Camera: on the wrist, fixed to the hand. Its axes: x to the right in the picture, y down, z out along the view.
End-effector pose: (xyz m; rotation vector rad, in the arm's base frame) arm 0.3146 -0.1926 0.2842 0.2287 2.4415 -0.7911
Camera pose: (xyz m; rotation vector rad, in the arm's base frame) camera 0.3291 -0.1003 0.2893 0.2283 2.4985 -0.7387
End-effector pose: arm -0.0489 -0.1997 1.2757 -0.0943 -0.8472 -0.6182
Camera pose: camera 0.0194 -0.1450 1.2428 -0.1200 -0.7911 -0.6397
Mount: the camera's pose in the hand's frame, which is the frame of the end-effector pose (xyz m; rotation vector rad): -0.0157 0.0770 -0.0507 -0.0450 0.0441 -0.0025
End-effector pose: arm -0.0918 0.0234 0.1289 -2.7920 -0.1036 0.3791
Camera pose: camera -0.0910 -0.0666 0.1542 -2.8425 -0.1067 0.3182
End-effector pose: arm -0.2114 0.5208 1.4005 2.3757 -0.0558 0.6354
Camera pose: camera -0.2625 0.4905 1.4727 2.3172 -0.0474 0.6782
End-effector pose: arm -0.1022 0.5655 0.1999 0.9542 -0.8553 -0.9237
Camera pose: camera -0.0427 0.6164 0.2511 0.9337 -0.7931 -0.9173
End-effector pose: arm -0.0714 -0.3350 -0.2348 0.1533 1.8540 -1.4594
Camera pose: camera -0.0447 -0.2590 -0.2824 0.1625 1.9216 -1.4253
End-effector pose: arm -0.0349 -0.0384 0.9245 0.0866 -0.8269 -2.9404
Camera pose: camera -0.0102 -0.1286 0.9220 0.1490 -0.7549 -2.9461
